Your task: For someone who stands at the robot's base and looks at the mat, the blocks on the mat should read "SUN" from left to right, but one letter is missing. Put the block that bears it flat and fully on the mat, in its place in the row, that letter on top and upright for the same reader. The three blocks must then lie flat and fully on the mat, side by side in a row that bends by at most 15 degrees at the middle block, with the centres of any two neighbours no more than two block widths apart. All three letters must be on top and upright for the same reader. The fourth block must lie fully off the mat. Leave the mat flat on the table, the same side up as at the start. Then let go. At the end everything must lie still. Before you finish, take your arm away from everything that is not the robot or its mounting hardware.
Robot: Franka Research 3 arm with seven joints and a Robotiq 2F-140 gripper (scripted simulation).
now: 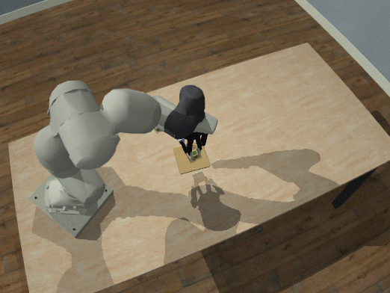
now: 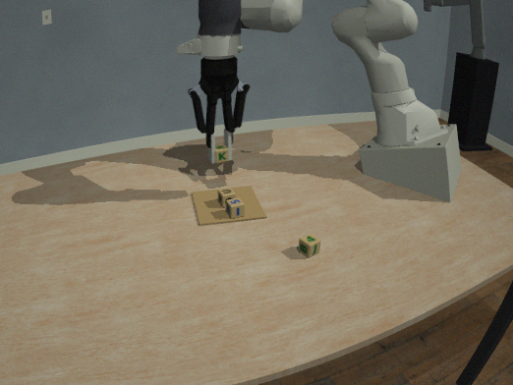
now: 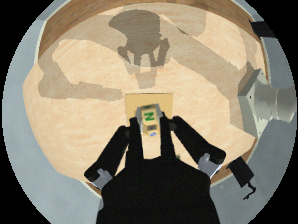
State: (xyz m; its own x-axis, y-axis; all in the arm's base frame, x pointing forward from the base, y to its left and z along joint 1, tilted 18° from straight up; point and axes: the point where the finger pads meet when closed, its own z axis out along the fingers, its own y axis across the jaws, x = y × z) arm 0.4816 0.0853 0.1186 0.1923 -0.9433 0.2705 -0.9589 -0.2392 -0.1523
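Right now my hand is 10 cm above the U block, 5 cm to the right of it and 1 cm past it. From my hand the other things lie so: N block: 2 cm below; then mat: 12 cm below, 5 cm to the left, 1 cm behind.
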